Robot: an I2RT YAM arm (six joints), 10 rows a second.
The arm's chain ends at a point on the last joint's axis. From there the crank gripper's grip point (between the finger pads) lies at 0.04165 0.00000 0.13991 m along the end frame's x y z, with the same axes.
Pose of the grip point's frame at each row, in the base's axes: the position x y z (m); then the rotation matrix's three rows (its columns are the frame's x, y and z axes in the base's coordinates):
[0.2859 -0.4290 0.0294], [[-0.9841 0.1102 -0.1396], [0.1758 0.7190 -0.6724], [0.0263 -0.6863 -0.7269]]
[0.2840 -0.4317 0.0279], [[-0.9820 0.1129 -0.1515], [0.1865 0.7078 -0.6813], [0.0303 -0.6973 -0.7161]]
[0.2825 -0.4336 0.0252], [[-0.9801 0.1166 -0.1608], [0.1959 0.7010 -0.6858], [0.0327 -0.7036 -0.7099]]
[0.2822 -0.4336 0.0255], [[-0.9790 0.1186 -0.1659], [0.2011 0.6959 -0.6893], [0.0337 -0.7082 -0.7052]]
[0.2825 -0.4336 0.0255], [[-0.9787 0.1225 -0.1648], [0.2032 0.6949 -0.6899], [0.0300 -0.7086 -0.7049]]
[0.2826 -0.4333 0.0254], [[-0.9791 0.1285 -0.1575], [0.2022 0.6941 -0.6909], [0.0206 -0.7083 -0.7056]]
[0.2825 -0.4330 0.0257], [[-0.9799 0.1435 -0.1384], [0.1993 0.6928 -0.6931], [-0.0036 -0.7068 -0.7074]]
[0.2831 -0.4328 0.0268], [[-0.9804 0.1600 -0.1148], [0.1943 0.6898 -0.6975], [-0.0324 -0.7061 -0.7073]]
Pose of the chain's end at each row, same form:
[0.3464 -0.3422 0.1300], [[-0.9841 0.1102 -0.1396], [0.1758 0.7190 -0.6724], [0.0263 -0.6863 -0.7269]]
[0.3461 -0.3441 0.1268], [[-0.9820 0.1129 -0.1515], [0.1865 0.7078 -0.6813], [0.0303 -0.6973 -0.7161]]
[0.3458 -0.3458 0.1232], [[-0.9801 0.1166 -0.1608], [0.1959 0.7010 -0.6858], [0.0327 -0.7036 -0.7099]]
[0.3462 -0.3455 0.1228], [[-0.9790 0.1186 -0.1659], [0.2011 0.6959 -0.6893], [0.0337 -0.7082 -0.7052]]
[0.3463 -0.3455 0.1229], [[-0.9787 0.1225 -0.1648], [0.2032 0.6949 -0.6899], [0.0300 -0.7086 -0.7049]]
[0.3454 -0.3451 0.1233], [[-0.9791 0.1285 -0.1575], [0.2022 0.6941 -0.6909], [0.0206 -0.7083 -0.7056]]
[0.3427 -0.3443 0.1248], [[-0.9799 0.1435 -0.1384], [0.1993 0.6928 -0.6931], [-0.0036 -0.7068 -0.7074]]
[0.3400 -0.3433 0.1271], [[-0.9804 0.1600 -0.1148], [0.1943 0.6898 -0.6975], [-0.0324 -0.7061 -0.7073]]

